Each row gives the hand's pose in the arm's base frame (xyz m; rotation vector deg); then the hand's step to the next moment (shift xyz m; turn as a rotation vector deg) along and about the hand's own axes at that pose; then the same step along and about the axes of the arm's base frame.
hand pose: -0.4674 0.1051 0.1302 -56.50 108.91 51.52
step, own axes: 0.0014 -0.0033 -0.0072 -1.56 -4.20 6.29
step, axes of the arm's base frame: 0.0000 -0.0080 0.0011 6.26 3.91 -2.28
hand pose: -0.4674 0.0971 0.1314 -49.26 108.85 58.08
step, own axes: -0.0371 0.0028 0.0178 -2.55 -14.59 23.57
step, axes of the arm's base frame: 0.0202 0.0239 0.0269 21.01 14.54 -11.05
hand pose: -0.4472 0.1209 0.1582 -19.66 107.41 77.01
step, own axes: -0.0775 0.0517 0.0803 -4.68 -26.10 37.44
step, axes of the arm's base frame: 0.0539 0.0754 0.0809 35.59 21.79 -19.07
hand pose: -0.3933 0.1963 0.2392 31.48 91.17 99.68
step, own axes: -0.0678 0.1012 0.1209 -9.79 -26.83 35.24
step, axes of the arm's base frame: 0.1102 0.0326 0.1274 37.54 16.53 -19.37
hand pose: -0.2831 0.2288 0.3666 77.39 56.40 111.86
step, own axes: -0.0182 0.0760 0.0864 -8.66 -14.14 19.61
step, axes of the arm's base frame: 0.0844 -0.0359 0.0718 21.93 6.23 -11.82
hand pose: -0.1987 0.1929 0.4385 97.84 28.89 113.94
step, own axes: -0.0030 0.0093 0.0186 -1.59 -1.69 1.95
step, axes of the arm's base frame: 0.0177 -0.0098 0.0057 2.30 0.44 -1.93
